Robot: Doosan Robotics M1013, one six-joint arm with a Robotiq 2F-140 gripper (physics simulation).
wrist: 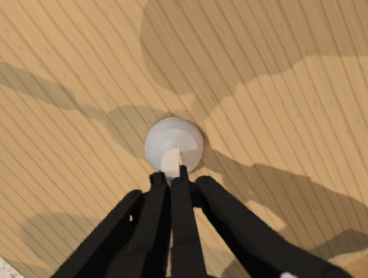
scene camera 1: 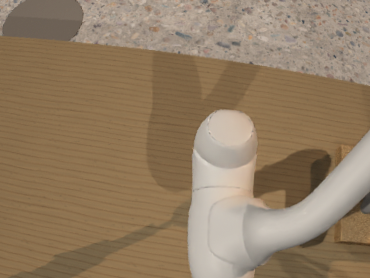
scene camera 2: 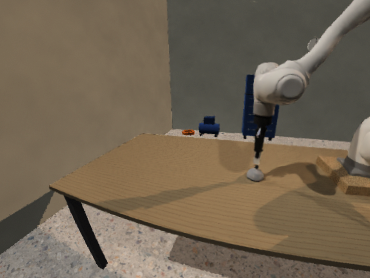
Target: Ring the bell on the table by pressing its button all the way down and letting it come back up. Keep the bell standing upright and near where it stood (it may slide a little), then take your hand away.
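Seen in the pictures: gripper, fingertip midpoint: [wrist: 174, 160] [scene camera 2: 256, 163]; arm's base, link origin: [scene camera 2: 361, 169].
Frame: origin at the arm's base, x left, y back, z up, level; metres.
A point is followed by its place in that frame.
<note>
The bell [scene camera 2: 255, 175] @(x 0.229, y -0.530, z -0.018 m) [wrist: 172, 132] @(x 0.186, y -0.557, z -0.012 m) is a pale grey dome that stands upright on the wooden table [scene camera 1: 75, 125] @(x 0.083, y -0.999, z -0.048 m) [scene camera 2: 165, 170] @(x 0.325, y -0.979, z -0.049 m) [wrist: 65, 165] @(x 0.362, y -0.568, z -0.049 m). My gripper [scene camera 2: 257, 166] @(x 0.192, y -0.536, z 0.028 m) [wrist: 174, 160] @(x 0.192, y -0.536, z 0.028 m) is shut and empty, pointing down right over the bell's top. Its pale fingertips overlap the middle of the dome in the wrist view. The fingertips hide the bell's button, and I cannot tell whether they touch it. In scene camera 1 the arm covers the place of the bell and the gripper.
The arm's base stands on a tan block [scene camera 1: 352, 227] @(x 0.141, y -0.105, z -0.001 m) [scene camera 2: 357, 185] @(x 0.173, y -0.091, z -0.004 m) at the table's right. Behind the table are a blue cabinet [scene camera 2: 248, 110], a blue machine [scene camera 2: 209, 127] and an orange ring-shaped thing [scene camera 2: 188, 132] on the floor. A wall [scene camera 2: 85, 75] rises at the left.
</note>
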